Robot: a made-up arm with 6 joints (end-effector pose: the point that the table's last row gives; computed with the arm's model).
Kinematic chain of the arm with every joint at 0, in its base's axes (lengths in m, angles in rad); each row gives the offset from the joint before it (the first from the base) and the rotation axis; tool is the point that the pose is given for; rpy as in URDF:
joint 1: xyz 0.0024 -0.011 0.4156 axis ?
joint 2: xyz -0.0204 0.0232 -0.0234 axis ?
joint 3: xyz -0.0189 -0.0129 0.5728 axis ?
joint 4: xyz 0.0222 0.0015 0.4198 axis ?
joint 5: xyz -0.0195 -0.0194 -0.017 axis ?
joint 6: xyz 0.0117 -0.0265 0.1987 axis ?
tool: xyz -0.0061 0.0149 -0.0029 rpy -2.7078 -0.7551 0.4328
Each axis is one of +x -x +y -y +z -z.
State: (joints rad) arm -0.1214 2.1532 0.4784 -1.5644 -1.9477 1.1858
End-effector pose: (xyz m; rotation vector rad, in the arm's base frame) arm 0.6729 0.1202 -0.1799 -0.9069 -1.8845 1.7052
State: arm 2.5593 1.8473 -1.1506 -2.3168 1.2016 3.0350
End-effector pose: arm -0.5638 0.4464 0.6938 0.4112 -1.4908 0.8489
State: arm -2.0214 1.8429 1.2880 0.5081 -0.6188 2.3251
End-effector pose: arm -0.3539 -0.5090 -0.3081 0.2915 -0.1566 -2.2499
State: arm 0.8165 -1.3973 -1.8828 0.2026 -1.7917 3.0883
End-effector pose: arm -0.1792 -0.3374 0.1238 1.1425 -0.9014 0.6529
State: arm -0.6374 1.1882 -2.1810 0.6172 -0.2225 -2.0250
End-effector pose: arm -0.0155 -0.0563 0.9684 -1.1454 1.3289 -2.5973
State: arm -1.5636 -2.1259 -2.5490 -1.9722 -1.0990 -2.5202
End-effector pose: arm 0.2035 -0.0247 0.0117 -0.2123 -0.2839 -0.0251
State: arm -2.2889 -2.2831 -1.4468 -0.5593 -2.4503 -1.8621
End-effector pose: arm 0.1637 0.0792 -0.1421 0.2194 -2.1366 0.1503
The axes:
joint 1: +z
joint 2: +y
joint 3: +y
joint 4: +z
joint 5: +y
joint 6: +z

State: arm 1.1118 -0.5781 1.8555 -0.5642 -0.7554 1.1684
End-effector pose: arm 0.0092 0.1317 1.1475 -1.0352 -2.2381 0.9144
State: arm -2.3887 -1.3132 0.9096 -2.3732 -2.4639 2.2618
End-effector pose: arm 0.5471 0.2855 0.7858 -0.8696 1.8977 1.3465
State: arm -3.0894 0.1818 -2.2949 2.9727 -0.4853 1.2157
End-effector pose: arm 0.5046 -0.0231 0.7853 -1.0894 -0.4639 0.8924
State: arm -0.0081 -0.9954 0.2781 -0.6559 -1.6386 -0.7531
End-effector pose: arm -0.9018 0.1154 0.8844 -0.0258 -0.3134 2.8494
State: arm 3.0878 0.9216 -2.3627 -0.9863 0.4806 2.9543
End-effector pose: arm 0.1452 0.0739 0.8443 2.7768 -0.2540 -0.3277
